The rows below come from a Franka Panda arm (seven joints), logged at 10 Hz.
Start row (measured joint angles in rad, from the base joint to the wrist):
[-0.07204 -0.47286 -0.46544 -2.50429 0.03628 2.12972 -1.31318]
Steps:
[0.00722 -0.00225 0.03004 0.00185 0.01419 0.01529 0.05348]
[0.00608 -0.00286 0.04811 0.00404 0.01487 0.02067 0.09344]
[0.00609 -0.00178 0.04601 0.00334 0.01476 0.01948 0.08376]
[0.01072 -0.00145 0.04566 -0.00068 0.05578 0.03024 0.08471]
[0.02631 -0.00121 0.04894 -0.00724 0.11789 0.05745 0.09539]
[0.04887 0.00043 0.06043 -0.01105 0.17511 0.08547 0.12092]
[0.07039 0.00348 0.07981 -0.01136 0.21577 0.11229 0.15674]
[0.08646 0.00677 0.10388 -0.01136 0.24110 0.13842 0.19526]
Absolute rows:
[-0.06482 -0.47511 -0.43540 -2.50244 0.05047 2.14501 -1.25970]
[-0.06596 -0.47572 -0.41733 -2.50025 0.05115 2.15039 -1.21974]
[-0.06595 -0.47464 -0.41943 -2.50095 0.05104 2.14920 -1.22942]
[-0.06132 -0.47431 -0.41978 -2.50497 0.09206 2.15996 -1.22847]
[-0.04573 -0.47407 -0.41650 -2.51153 0.15417 2.18717 -1.21779]
[-0.02317 -0.47243 -0.40501 -2.51534 0.21139 2.21519 -1.19226]
[-0.00165 -0.46938 -0.38563 -2.51565 0.25205 2.24201 -1.15644]
[0.01442 -0.46609 -0.36156 -2.51565 0.27738 2.26814 -1.11792]

